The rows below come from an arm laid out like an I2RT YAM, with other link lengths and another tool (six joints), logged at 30 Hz.
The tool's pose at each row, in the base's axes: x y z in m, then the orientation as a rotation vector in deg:
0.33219 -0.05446 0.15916 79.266 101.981 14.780
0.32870 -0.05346 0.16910 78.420 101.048 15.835
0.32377 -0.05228 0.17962 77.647 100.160 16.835
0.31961 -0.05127 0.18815 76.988 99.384 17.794
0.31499 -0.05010 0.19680 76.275 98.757 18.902
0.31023 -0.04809 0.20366 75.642 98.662 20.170
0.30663 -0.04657 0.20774 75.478 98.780 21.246
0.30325 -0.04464 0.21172 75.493 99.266 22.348
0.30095 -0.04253 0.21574 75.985 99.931 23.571
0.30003 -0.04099 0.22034 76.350 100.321 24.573
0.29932 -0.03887 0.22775 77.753 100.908 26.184
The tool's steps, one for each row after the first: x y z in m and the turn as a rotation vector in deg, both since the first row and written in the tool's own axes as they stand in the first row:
-0.00386 0.00403 -0.00899 -1.418 -0.361 0.204
-0.00779 0.00747 -0.01944 -2.748 -0.689 0.421
-0.01093 0.01017 -0.02804 -3.945 -0.921 0.652
-0.01397 0.01268 -0.03709 -5.191 -0.970 0.847
-0.01540 0.01430 -0.04540 -6.254 -0.513 0.941
-0.01595 0.01485 -0.05100 -6.850 0.109 1.175
-0.01609 0.01564 -0.05651 -7.197 1.060 1.383
-0.01614 0.01728 -0.06132 -7.241 2.312 1.856
-0.01700 0.02002 -0.06533 -7.357 3.218 2.281
-0.01874 0.02485 -0.07113 -7.064 4.825 3.471

